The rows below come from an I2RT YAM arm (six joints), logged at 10 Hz.
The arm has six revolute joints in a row. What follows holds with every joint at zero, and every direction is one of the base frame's. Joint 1 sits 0.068 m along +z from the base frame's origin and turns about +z. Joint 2 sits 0.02 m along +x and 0.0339 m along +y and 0.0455 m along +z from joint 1 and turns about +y. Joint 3 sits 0.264 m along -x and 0.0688 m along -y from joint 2 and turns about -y. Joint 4 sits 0.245 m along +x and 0.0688 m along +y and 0.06 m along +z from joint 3 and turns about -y. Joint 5 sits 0.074 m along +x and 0.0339 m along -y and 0.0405 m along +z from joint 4 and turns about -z. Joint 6 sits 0.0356 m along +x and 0.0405 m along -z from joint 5 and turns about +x. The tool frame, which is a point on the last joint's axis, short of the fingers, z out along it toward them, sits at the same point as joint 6; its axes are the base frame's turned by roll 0, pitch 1.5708 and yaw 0 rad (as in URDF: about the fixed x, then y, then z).
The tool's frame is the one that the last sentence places.
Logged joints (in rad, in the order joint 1, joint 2, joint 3, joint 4, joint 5, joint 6), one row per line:
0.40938, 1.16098, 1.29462, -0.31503, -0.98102, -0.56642
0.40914, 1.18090, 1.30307, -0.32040, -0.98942, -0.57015
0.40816, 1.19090, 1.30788, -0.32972, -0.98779, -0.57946
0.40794, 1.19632, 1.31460, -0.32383, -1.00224, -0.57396
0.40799, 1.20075, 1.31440, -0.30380, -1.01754, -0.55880
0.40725, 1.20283, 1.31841, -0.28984, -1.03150, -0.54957
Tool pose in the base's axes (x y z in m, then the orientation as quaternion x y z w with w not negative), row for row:
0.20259, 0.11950, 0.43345, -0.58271, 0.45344, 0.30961, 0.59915
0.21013, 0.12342, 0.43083, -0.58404, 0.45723, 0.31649, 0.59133
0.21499, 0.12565, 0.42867, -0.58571, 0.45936, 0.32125, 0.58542
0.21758, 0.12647, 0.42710, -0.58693, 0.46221, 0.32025, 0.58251
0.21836, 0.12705, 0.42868, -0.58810, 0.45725, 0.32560, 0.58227
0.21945, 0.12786, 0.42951, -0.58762, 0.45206, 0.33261, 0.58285
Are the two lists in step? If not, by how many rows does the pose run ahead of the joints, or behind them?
The pose runs 1 row behind the joints: the pose in row i belongs to the joints in row i - 1.
